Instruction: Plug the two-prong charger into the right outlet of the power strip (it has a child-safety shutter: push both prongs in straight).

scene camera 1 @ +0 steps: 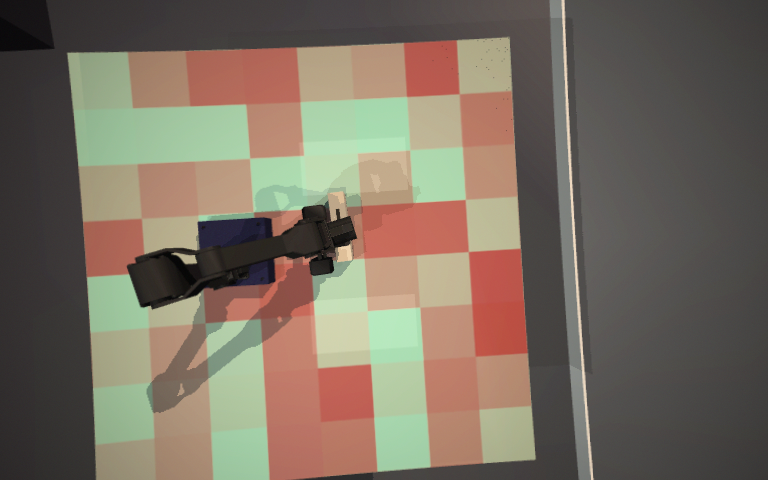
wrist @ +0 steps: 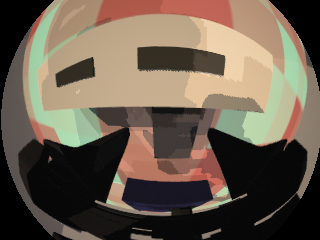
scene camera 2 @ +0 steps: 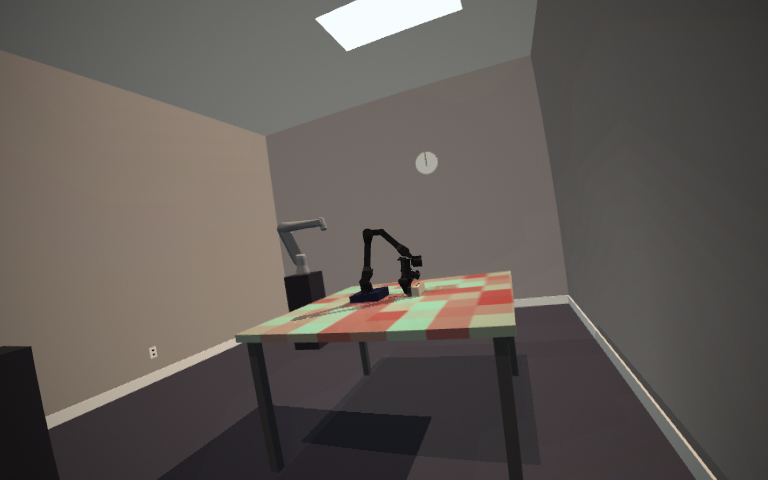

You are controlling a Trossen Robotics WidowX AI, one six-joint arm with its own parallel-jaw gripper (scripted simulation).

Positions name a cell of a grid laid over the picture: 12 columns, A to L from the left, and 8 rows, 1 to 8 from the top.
My gripper (scene camera 1: F5) is open, with nothing in its grasp. Further things: a dark grey charger (wrist: G5).
My gripper is seen too in the wrist view (wrist: G5).
